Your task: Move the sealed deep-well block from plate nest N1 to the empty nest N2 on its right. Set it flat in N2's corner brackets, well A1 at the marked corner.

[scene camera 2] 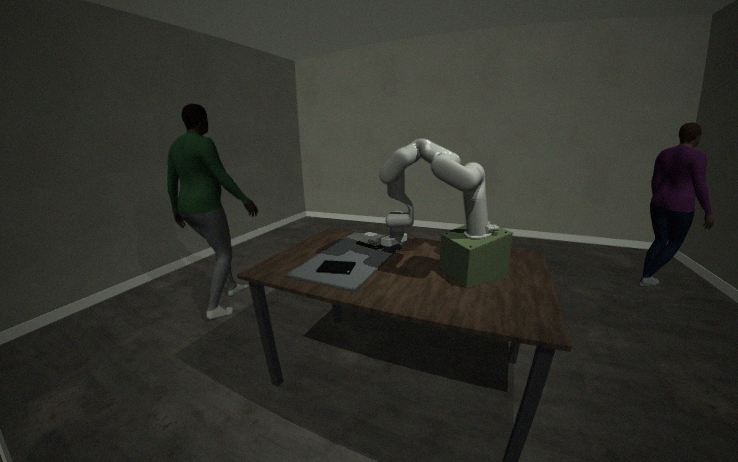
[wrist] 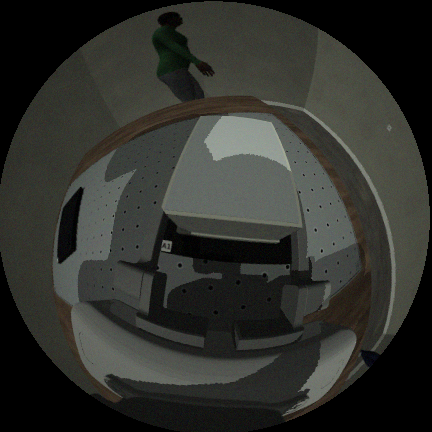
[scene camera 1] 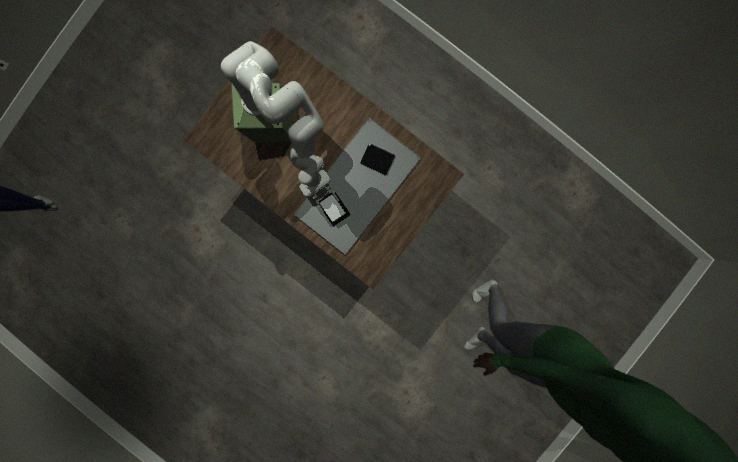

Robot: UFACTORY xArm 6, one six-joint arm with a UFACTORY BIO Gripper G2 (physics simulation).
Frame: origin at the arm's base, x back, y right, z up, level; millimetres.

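Seen in the pictures: hand, tool point: (scene camera 2: pixel 377 240) (wrist: pixel 232 197) (scene camera 1: pixel 329 203); arm's base, link origin: (scene camera 2: pixel 478 233).
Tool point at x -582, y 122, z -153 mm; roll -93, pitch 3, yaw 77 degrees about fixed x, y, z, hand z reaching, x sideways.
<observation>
Pixels of each thing's middle, then the offset from my tool point to it. "*": a spot on its surface instead. Level surfaces: height alone.
- pale grey sealed block, body centre: (wrist: pixel 234 163) (scene camera 1: pixel 332 208) (scene camera 2: pixel 372 238) dx -34, dy +8, dz +3 mm
- black nest N2, body centre: (wrist: pixel 232 181) (scene camera 1: pixel 333 208) (scene camera 2: pixel 372 242) dx -34, dy +7, dz -25 mm
- white A1 label, surface spot: (wrist: pixel 166 246) * dx +28, dy -62, dz -20 mm
- Nest N1, body centre: (wrist: pixel 66 224) (scene camera 2: pixel 336 266) (scene camera 1: pixel 377 159) dx -27, dy -366, dz -25 mm
- grey perforated board, surface height: dz -32 mm
- wooden table, surface height: dz -45 mm
The pale grey sealed block (scene camera 1: pixel 333 210) (wrist: pixel 232 185) is between the fingers of my gripper (scene camera 1: pixel 328 202) (wrist: pixel 230 227), which is shut on it. The block is over the black nest N2 (wrist: pixel 225 251), covering most of it. It looks about level in the wrist view. A strip of the nest shows along the block's near side, with the white A1 label (wrist: pixel 166 246) near its left end. I cannot tell whether the block touches the nest. The block's own well A1 and the far brackets are hidden. Nest N1 (scene camera 1: pixel 377 159) (scene camera 2: pixel 336 266) (wrist: pixel 71 226) is black and holds no block.
Both nests are on a grey perforated board (scene camera 1: pixel 343 239) (scene camera 2: pixel 310 274) (wrist: pixel 327 215) on a wooden table (scene camera 1: pixel 435 169) (scene camera 2: pixel 457 299). The arm's green base box (scene camera 1: pixel 239 108) (scene camera 2: pixel 479 261) stands on the table. A person in green (scene camera 1: pixel 577 348) (scene camera 2: pixel 196 168) (wrist: pixel 172 50) and one in purple (scene camera 2: pixel 676 174) are beyond it.
</observation>
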